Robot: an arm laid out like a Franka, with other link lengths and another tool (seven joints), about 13 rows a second.
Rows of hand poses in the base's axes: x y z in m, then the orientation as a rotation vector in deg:
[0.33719, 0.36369, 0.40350, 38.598, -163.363, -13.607]
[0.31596, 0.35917, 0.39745, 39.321, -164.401, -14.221]
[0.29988, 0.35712, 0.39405, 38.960, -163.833, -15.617]
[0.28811, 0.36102, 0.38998, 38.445, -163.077, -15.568]
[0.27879, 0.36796, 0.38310, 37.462, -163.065, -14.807]
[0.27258, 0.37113, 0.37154, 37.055, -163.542, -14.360]
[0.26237, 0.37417, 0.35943, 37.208, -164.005, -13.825]
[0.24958, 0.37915, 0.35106, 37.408, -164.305, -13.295]
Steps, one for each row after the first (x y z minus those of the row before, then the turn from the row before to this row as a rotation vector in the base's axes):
[-0.02123, -0.00452, -0.00605, 0.653, -1.122, 0.176]
[-0.01608, -0.00205, -0.00340, 0.808, 0.737, -0.191]
[-0.01177, 0.00390, -0.00407, -0.202, 0.848, -0.142]
[-0.00932, 0.00694, -0.00688, -0.629, 0.218, -0.562]
[-0.00621, 0.00317, -0.01156, -0.280, -0.378, -0.333]
[-0.01021, 0.00304, -0.01211, -0.276, -0.517, 0.033]
[-0.01279, 0.00498, -0.00837, -0.289, -0.375, 0.099]

